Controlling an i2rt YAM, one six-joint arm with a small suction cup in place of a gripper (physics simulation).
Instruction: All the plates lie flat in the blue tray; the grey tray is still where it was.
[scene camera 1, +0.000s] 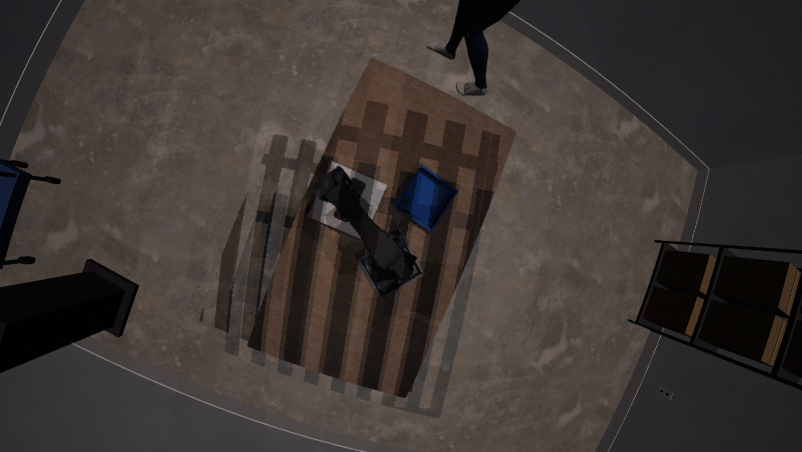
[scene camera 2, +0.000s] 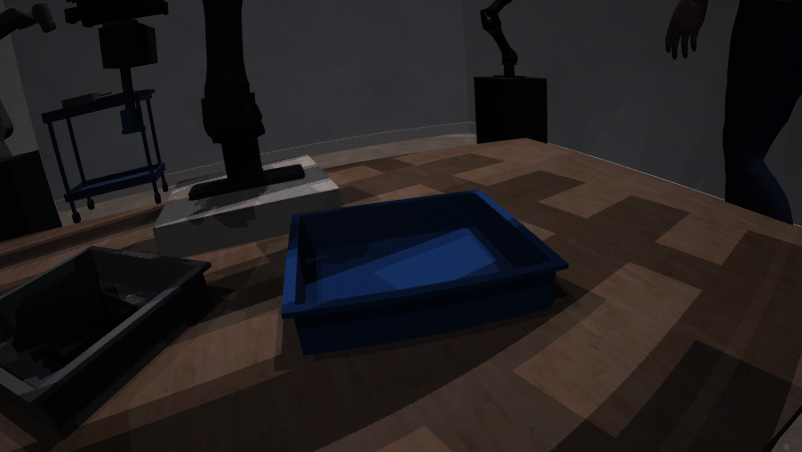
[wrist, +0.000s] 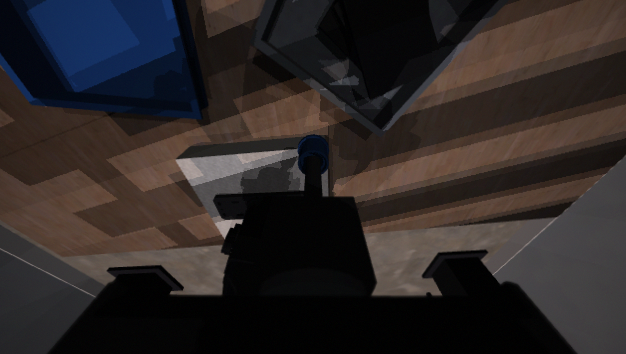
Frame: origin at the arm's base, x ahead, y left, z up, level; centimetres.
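Seen in the pictures: hand at its tool point: (scene camera 2: 134, 131) (wrist: 313, 149); arm's base at its link origin: (scene camera 2: 246, 184) (wrist: 263, 204).
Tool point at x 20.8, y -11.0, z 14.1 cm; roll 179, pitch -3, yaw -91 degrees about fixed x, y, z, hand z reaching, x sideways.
Observation:
Offsets run from my tool point to a thing's top centre.
The blue tray @(dx +11.4, dy +28.2, dz -14.4 cm) (scene camera 1: 443, 212) (scene camera 2: 426, 322) (wrist: 115, 111) stands on the table; its inside shows bare blue floor with patches of light. The grey tray @(dx +10.5, dy -9.0, dz -14.4 cm) (scene camera 1: 370, 279) (scene camera 2: 134, 345) (wrist: 320, 91) stands apart from it, on the other side of the arm's front. Dark flat plates (scene camera 2: 64, 345) (wrist: 390, 45) lie in the grey tray, partly overlapping; their number is hard to tell in the dark. My gripper, a blue suction cup (scene camera 2: 130, 120) (wrist: 313, 145), is open with nothing on it. It hangs well above the table near the grey tray. The arm hides it in the overhead view.
The arm stands on a pale block (scene camera 2: 247, 224) (wrist: 205, 172) beside both trays. Striped shadows cross the wooden table. A person (scene camera 1: 477, 56) (scene camera 2: 758, 112) stands beyond the table's edge. A blue cart (scene camera 2: 115, 182) and a black pedestal (scene camera 2: 509, 109) stand farther off.

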